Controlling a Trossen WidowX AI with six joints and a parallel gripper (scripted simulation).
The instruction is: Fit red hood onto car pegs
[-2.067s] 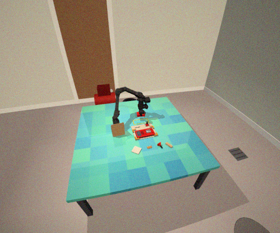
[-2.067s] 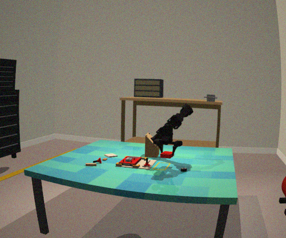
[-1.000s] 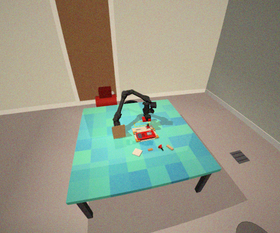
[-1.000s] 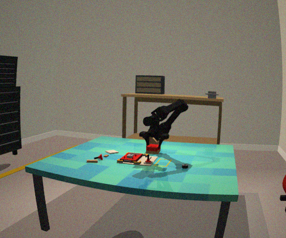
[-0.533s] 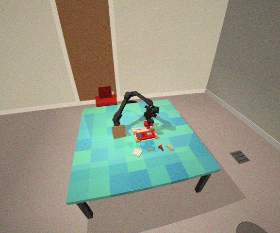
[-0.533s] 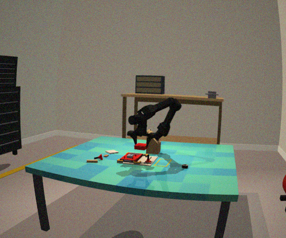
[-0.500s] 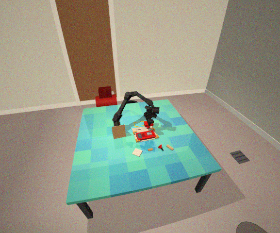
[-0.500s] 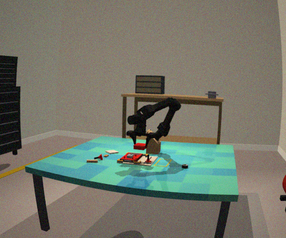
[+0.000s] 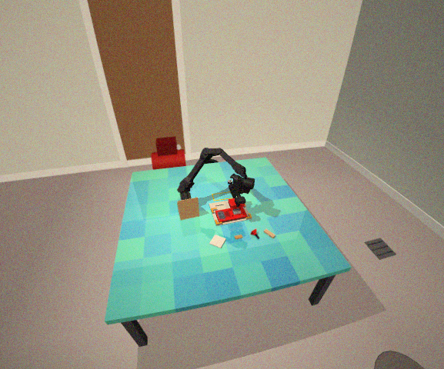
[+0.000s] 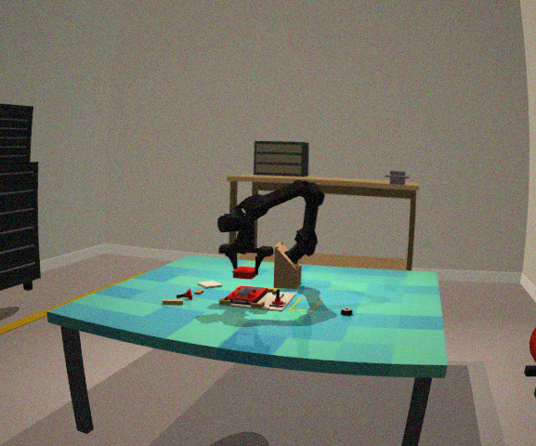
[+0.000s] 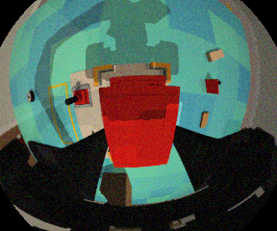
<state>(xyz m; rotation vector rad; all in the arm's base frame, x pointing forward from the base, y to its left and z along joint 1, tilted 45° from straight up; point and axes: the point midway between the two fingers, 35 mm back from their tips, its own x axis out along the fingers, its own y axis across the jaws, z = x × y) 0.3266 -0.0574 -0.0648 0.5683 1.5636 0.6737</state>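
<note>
Now: the grey engine block 1 cm ahead of my gripper tip and 8 cm below it. The rest, counted from my gripper tip: white tile 17 cm behind, 21 cm to the right, 10 cm below; red hood 1 cm above; black wheel 6 cm ahead, 38 cm to the left, 9 cm below.
</note>
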